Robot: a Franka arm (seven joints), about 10 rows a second.
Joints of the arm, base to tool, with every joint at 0 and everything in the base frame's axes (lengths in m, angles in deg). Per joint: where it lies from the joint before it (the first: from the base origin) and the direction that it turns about. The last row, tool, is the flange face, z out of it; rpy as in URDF.
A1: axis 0 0 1 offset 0 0 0.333
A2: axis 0 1 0 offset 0 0 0
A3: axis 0 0 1 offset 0 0 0.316
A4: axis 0 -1 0 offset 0.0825 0 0
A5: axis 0 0 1 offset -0.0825 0 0.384
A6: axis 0 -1 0 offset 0 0 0
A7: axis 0 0 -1 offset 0.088 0 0
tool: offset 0 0 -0.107 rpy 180 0 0
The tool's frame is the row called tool.
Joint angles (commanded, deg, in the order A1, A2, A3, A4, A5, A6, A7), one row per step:
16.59, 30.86, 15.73, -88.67, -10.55, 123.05, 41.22
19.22, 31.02, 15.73, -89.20, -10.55, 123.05, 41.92
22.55, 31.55, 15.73, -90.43, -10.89, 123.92, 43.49
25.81, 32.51, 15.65, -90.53, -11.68, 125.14, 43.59
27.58, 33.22, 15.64, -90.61, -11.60, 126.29, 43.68
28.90, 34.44, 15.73, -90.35, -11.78, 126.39, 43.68
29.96, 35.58, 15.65, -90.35, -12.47, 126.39, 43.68
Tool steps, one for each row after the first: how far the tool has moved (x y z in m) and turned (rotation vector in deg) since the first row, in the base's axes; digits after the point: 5 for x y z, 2 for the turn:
-0.01836, 0.02720, -0.00623, -0.27, 0.62, 2.01
-0.04425, 0.06029, -0.02104, -0.72, 1.31, 4.13
-0.06623, 0.09228, -0.03134, -0.92, 0.89, 7.67
-0.07904, 0.11019, -0.03855, -0.43, 0.79, 9.34
-0.08947, 0.12338, -0.05073, -0.77, 1.54, 10.80
-0.09796, 0.13173, -0.06445, -1.72, 2.16, 12.17

